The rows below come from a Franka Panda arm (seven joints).
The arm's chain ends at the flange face. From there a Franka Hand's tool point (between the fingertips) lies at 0.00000 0.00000 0.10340 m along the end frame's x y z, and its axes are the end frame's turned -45 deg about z.
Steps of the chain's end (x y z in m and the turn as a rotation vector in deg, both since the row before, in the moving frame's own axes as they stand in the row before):
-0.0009, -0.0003, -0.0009, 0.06, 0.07, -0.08
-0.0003, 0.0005, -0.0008, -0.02, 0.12, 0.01
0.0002, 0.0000, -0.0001, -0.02, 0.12, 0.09
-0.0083, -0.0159, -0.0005, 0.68, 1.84, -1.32
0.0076, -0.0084, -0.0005, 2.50, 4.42, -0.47
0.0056, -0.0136, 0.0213, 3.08, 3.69, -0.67
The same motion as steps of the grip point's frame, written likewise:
-0.0003, -0.0008, -0.0009, -0.01, 0.09, -0.08
-0.0004, 0.0003, -0.0008, -0.10, 0.07, 0.01
0.0003, 0.0003, -0.0001, -0.10, 0.07, 0.09
0.0086, -0.0157, -0.0006, -0.82, 1.78, -1.32
0.0201, 0.0018, -0.0009, -1.36, 4.89, -0.47
0.0222, -0.0049, 0.0209, -0.43, 4.79, -0.67

